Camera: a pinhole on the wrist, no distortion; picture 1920 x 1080 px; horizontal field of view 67.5 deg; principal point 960.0 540.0 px. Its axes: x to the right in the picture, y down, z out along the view. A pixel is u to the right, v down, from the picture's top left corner.
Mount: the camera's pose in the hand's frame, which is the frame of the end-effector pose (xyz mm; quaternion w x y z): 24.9 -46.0 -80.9 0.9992 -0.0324 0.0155 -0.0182
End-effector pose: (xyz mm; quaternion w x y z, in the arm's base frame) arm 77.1 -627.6 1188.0 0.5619 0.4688 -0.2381 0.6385
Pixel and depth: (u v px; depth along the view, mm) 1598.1 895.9 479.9
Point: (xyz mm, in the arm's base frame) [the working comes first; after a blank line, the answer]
In the camera's frame: 213.1 118.9 479.9

132.7 -843.5 1603.8
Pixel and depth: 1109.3 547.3 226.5
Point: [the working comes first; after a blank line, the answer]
In the camera's frame: 23.5 1.2 226.5

158.2 -712.0 1293.8
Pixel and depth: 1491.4 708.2 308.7
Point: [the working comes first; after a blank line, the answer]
In the camera's frame: 114.2 36.1 308.7

155.8 -738.6 1418.2
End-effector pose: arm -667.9 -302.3 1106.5 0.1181 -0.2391 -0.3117 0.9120
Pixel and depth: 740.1 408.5 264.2
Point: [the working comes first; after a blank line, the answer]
In the camera's frame: -40.4 -24.2 264.2

-752.2 -359.9 1269.8
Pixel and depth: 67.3 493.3 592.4
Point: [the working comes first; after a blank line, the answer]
In the camera's frame: -368.1 -19.3 592.4

-654.9 -677.5 1593.5
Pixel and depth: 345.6 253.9 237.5
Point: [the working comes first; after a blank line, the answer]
In the camera's frame: -101.6 -47.3 237.5

-685.1 -353.4 1290.5
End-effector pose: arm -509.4 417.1 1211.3 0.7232 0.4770 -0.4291 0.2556
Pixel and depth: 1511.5 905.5 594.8
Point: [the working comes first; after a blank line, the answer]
In the camera's frame: 228.3 151.3 594.8

-662.0 11.1 1602.0
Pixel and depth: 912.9 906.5 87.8
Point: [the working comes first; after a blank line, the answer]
In the camera's frame: -2.9 22.4 87.8

-484.6 403.8 1226.0
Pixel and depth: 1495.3 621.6 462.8
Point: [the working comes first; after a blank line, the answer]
In the camera's frame: 172.4 26.3 462.8

-546.3 70.2 1463.1
